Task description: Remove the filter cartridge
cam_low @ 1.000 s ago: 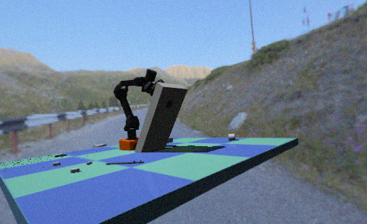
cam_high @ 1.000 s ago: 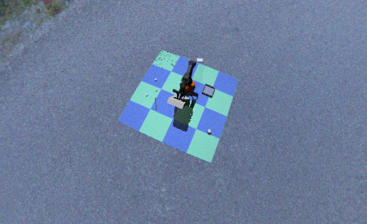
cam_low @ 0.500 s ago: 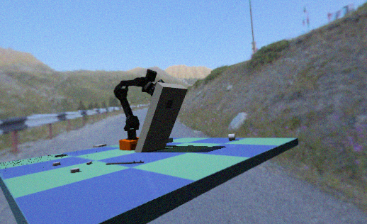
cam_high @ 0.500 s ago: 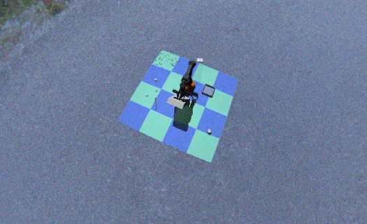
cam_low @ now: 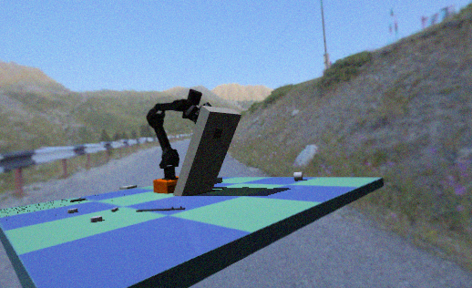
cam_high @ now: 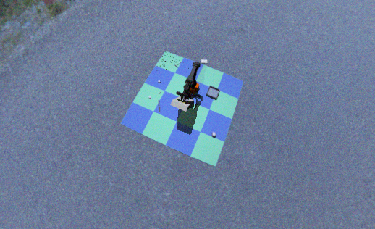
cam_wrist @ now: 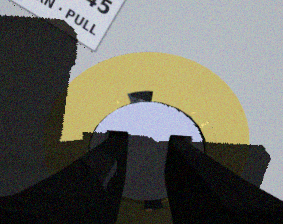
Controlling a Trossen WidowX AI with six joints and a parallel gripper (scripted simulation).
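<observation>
The grey round filter cartridge is 1 cm below my gripper tip and 1 cm ahead of it. The rest, counted from my gripper tip: grey square tray 45 cm behind, 27 cm below, 25 cm to the left.
</observation>
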